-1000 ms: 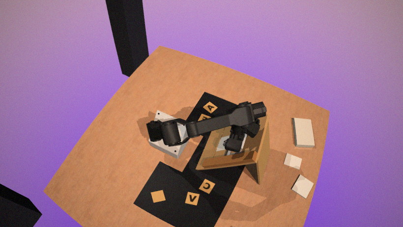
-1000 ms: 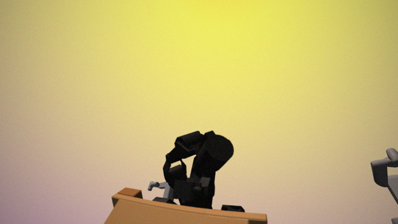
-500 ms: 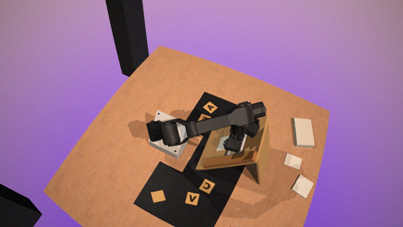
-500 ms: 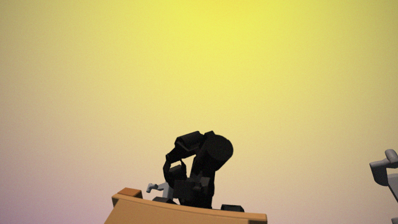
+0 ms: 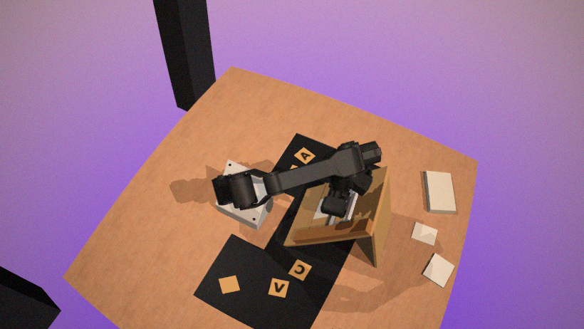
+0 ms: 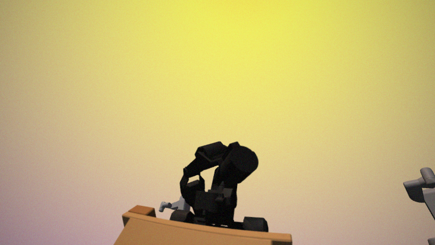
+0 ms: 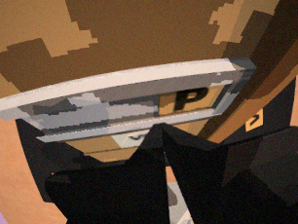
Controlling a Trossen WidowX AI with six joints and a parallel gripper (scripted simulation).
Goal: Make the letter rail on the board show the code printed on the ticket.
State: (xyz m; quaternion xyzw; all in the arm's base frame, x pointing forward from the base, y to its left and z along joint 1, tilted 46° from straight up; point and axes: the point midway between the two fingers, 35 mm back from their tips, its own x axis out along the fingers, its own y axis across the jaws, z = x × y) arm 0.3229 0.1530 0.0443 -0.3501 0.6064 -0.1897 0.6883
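Now: gripper tip 2 cm short of the p tile, 3 cm to the left of it and 2 cm above it. Also, from my gripper tip: black mat 13 cm behind, 7 cm to the right, 19 cm below; white ticket 4 cm behind, 1 cm to the left, 9 cm below; c tile 2 cm behind, 19 cm to the right, 19 cm below.
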